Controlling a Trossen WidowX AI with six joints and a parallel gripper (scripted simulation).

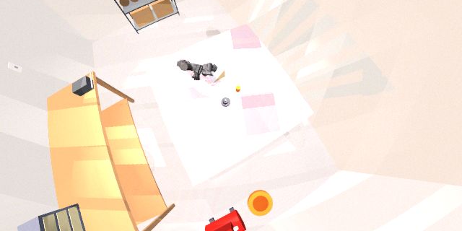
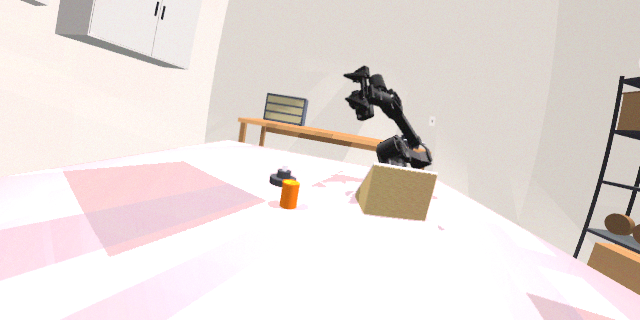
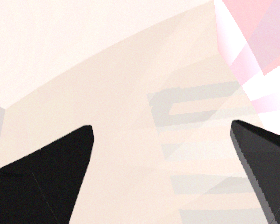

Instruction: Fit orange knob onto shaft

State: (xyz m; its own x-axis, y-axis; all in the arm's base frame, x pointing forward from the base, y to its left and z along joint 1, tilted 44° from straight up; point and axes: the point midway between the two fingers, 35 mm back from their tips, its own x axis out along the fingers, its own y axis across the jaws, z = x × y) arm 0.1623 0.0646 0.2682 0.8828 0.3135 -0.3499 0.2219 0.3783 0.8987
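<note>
Right now the orange knob is 11 cm ahead of my gripper tip, 18 cm to the left of it and 29 cm below it. From my gripper tip the other things lie so: dark round pedestal 14 cm ahead, 1 cm to the left, 31 cm below.
</note>
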